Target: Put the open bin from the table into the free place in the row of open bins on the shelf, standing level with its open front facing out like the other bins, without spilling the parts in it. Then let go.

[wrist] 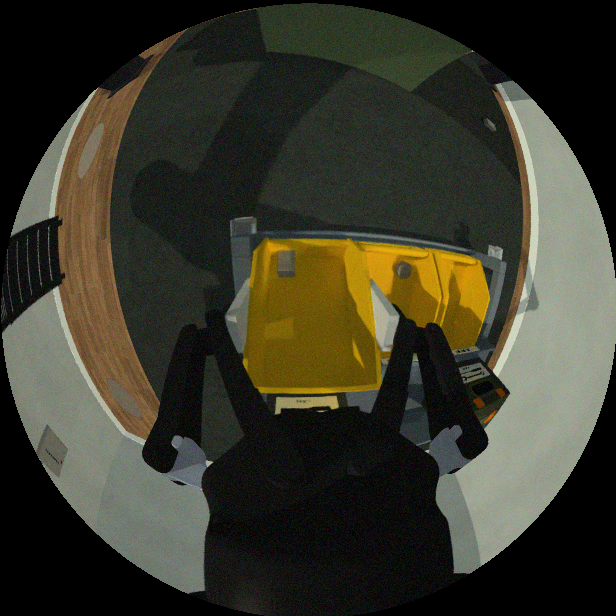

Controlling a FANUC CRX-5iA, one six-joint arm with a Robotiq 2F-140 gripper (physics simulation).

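Observation:
A large yellow open bin fills the middle of the wrist view, between my two fingers. A small grey part lies inside it near the far wall. My gripper is spread wide, with its pale pads pressed against the bin's left and right side walls, so it is shut on the bin. Two more yellow bins stand side by side just right of it in a grey shelf frame; one holds a round grey part. The held bin's far edge lines up with the frame's top rail.
A pale label sits on the shelf edge below the held bin. A dark device with orange buttons lies at the right. A wooden border rims the dark surface behind. A black ribbed object is at far left.

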